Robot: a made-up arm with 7 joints.
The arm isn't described. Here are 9 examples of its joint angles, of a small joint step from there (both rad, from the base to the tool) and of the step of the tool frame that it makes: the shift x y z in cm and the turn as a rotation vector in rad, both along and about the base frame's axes.
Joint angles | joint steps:
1: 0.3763 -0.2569 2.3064 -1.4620 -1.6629 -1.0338 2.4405 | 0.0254 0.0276 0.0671 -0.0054 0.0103 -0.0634 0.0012
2: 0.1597 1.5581 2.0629 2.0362 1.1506 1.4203 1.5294 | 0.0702 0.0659 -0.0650 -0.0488 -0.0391 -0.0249 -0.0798
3: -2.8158 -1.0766 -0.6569 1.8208 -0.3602 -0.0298 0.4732 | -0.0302 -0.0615 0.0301 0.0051 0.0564 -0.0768 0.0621
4: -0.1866 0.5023 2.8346 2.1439 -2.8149 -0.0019 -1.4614 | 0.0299 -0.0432 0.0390 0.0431 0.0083 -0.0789 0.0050
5: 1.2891 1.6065 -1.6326 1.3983 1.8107 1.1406 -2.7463 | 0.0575 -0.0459 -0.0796 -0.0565 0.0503 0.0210 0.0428
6: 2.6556 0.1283 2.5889 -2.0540 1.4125 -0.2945 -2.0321 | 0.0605 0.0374 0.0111 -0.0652 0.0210 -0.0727 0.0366
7: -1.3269 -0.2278 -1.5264 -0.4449 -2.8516 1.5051 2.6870 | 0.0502 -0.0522 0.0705 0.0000 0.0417 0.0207 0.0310
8: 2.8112 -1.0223 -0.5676 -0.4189 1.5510 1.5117 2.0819 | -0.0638 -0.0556 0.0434 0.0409 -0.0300 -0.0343 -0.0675
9: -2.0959 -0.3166 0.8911 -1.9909 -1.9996 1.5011 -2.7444 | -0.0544 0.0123 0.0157 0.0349 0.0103 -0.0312 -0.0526
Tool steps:
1: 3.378 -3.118 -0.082 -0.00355 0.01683 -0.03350
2: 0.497 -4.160 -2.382 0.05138 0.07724 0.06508
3: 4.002 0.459 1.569 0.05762 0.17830 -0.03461
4: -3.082 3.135 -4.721 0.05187 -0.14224 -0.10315
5: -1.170 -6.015 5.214 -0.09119 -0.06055 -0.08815
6: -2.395 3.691 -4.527 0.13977 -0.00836 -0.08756
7: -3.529 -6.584 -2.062 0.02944 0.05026 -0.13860
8: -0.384 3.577 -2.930 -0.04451 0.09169 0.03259
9: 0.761 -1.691 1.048 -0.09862 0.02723 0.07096
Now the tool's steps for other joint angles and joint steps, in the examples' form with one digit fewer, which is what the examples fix.
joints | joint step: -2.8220 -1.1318 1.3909 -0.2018 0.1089 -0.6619 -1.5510 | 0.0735 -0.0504 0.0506 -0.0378 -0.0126 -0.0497 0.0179
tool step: -3.58 -8.01 -4.17 0.0138 0.0699 -0.1729
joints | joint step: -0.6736 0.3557 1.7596 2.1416 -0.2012 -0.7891 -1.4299 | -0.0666 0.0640 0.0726 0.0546 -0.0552 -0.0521 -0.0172
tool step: -0.43 1.51 0.27 -0.0458 -0.0266 -0.0309
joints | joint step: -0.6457 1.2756 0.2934 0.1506 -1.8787 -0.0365 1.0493 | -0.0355 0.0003 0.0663 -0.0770 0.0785 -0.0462 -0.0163
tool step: -2.14 2.24 3.97 -0.0515 -0.1341 -0.0172
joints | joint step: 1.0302 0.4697 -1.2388 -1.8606 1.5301 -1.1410 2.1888 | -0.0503 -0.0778 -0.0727 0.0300 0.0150 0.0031 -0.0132
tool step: -1.37 -3.37 -0.81 -0.0495 -0.0292 0.1368
